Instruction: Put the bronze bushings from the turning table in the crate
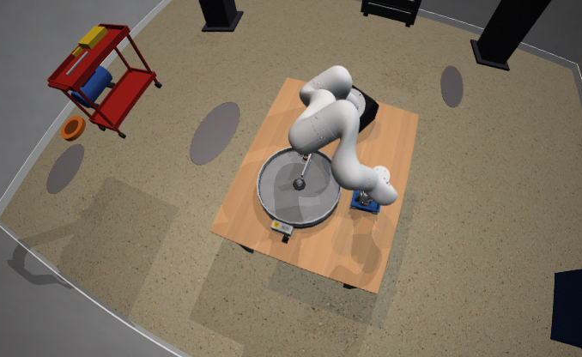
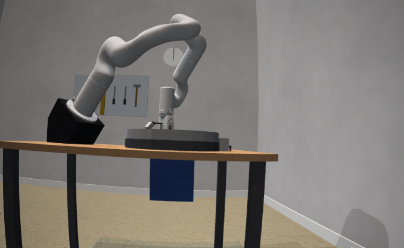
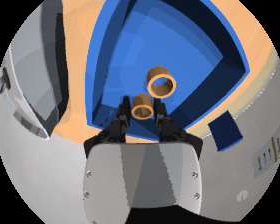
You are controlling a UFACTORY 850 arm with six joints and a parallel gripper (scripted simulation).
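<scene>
Right now the blue crate is 4 cm behind my hand, 1 cm to the left of it and 1 cm below it. The rest, counted from my hand: grey turning table (34 cm to the right, 2 cm behind, 2 cm above).
</scene>
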